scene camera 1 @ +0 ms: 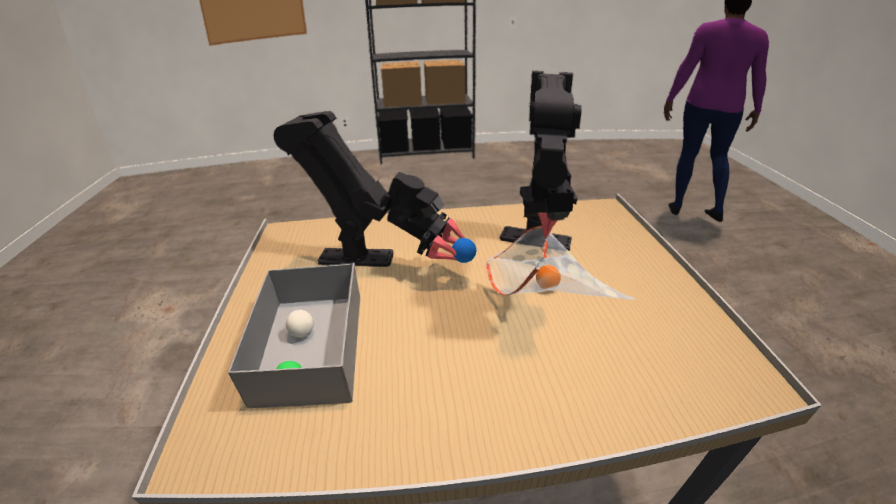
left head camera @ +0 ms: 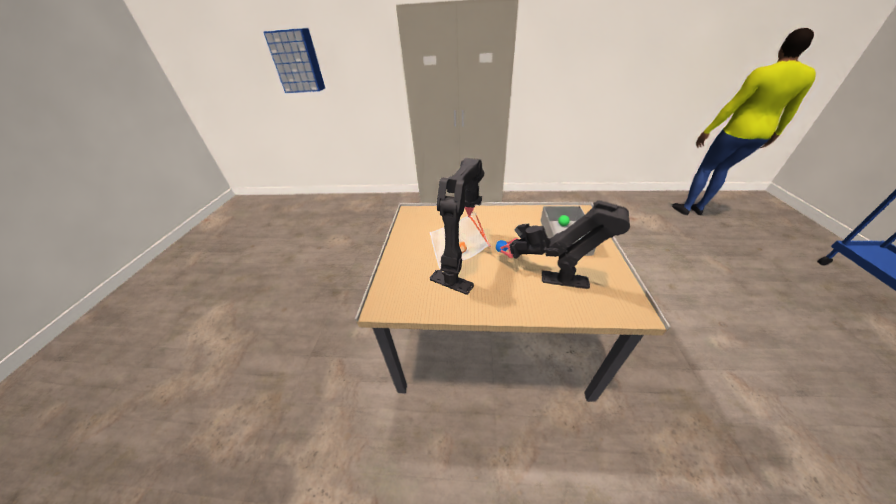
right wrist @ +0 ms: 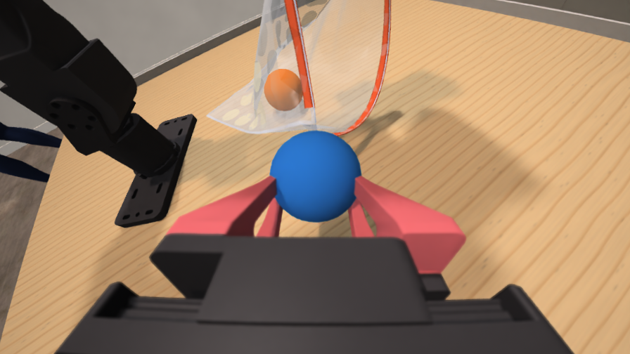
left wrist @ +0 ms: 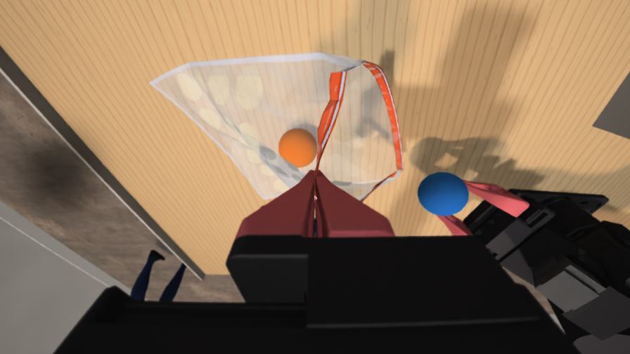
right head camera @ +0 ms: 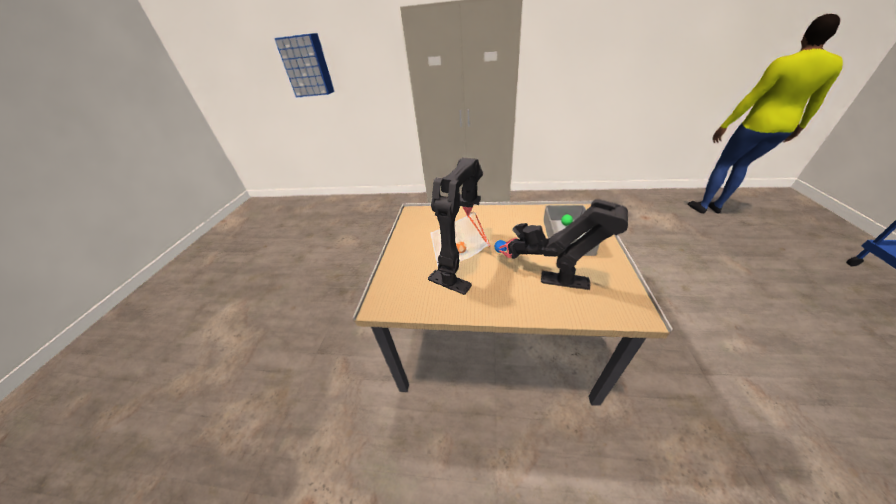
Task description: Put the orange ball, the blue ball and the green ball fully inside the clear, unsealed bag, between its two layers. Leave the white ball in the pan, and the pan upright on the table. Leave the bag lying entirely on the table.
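Note:
My left gripper is shut on the upper edge of the clear bag and holds it raised, its orange-rimmed mouth gaping toward the right gripper. The orange ball is inside the bag, behind the rim. My right gripper is shut on the blue ball, above the table, just outside the bag's mouth. The white ball and the green ball are in the upright grey pan.
The pan stands at the left of the wooden table in scene camera 1. A thin raised rim runs along the table's side. The left arm's base stands beside the bag in the right wrist view.

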